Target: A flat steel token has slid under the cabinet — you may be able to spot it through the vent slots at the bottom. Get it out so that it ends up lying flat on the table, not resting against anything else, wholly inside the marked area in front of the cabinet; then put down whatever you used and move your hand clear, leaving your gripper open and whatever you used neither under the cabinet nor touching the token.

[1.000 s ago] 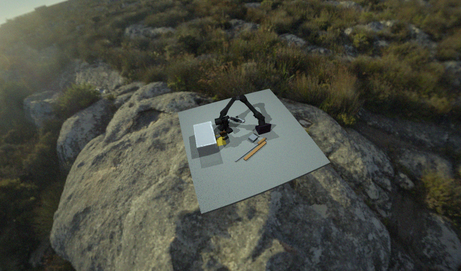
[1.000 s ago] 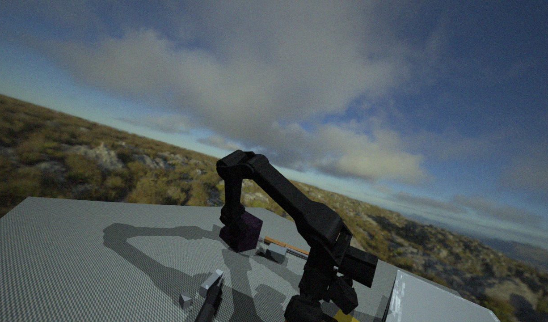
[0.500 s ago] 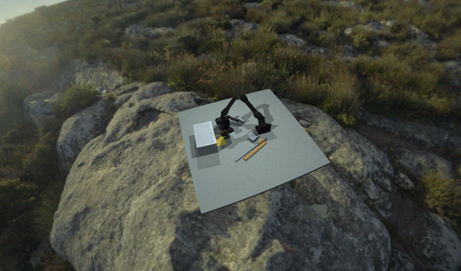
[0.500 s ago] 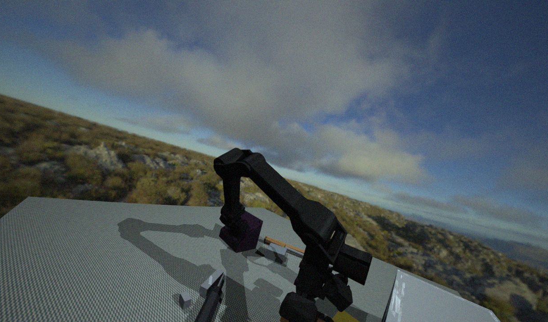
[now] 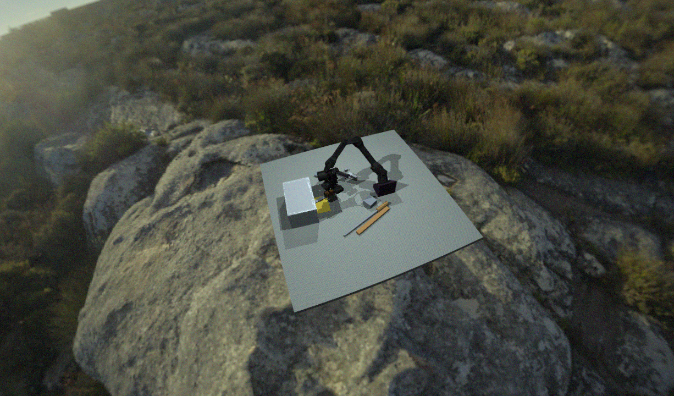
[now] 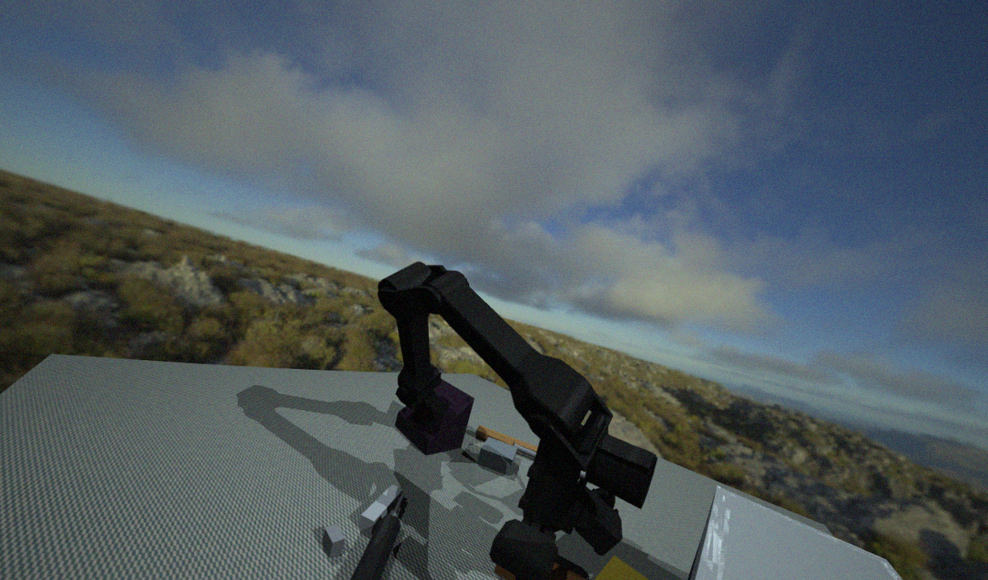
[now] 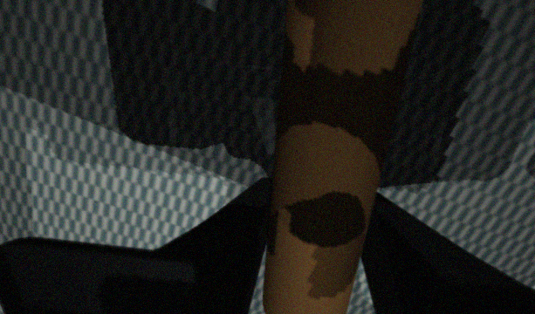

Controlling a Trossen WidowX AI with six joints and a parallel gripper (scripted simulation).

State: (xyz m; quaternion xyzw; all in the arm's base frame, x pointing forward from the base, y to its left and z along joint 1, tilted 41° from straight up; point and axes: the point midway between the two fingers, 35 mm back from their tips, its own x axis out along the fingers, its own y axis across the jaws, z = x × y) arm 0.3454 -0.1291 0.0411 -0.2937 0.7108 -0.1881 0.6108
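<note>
The grey bar is 20 cm behind my gripper tip and 8 cm to the right of it. Also, from my gripper tip: grey block 21 cm to the left, 19 cm behind, 1 cm above; then small grey cube 17 cm to the right, 17 cm behind; then wooden stick 35 cm to the left, 15 cm behind.
</note>
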